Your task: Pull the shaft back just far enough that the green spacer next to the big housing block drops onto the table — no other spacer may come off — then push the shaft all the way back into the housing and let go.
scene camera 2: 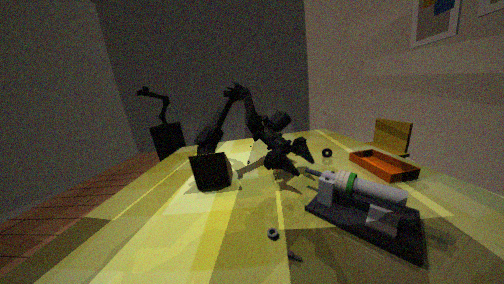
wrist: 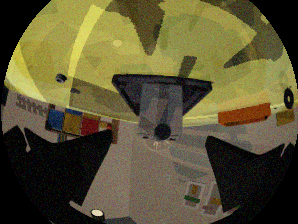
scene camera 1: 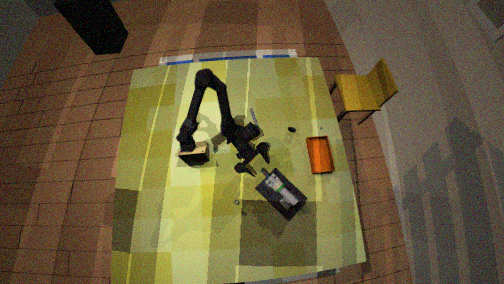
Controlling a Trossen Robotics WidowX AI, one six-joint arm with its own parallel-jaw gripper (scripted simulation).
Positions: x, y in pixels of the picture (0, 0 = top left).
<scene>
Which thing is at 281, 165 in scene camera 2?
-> My gripper.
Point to an orange tray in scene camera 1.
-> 321, 159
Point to a grey support block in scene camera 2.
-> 376, 213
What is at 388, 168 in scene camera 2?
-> An orange tray.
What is my gripper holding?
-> Nothing.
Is my gripper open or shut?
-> Open.
</scene>
